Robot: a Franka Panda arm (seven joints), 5 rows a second.
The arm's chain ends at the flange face. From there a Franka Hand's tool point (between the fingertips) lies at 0.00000 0.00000 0.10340 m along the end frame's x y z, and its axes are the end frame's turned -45 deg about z.
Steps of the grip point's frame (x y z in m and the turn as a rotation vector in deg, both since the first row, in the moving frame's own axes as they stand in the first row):
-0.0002 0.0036 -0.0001 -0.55 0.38 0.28
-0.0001 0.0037 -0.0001 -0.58 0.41 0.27
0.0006 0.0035 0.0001 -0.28 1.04 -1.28
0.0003 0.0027 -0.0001 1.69 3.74 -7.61
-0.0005 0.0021 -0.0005 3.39 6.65 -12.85
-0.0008 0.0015 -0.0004 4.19 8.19 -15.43
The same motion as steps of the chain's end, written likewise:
0.0012 0.0025 -0.0001 -0.12 0.66 0.28
0.0013 0.0025 -0.0001 -0.12 0.70 0.27
0.0012 0.0030 0.0001 0.54 0.93 -1.28
0.0000 0.0088 0.0002 3.84 1.45 -7.61
-0.0016 0.0150 0.0004 7.10 2.31 -12.85
-0.0024 0.0178 0.0009 8.75 2.83 -15.43

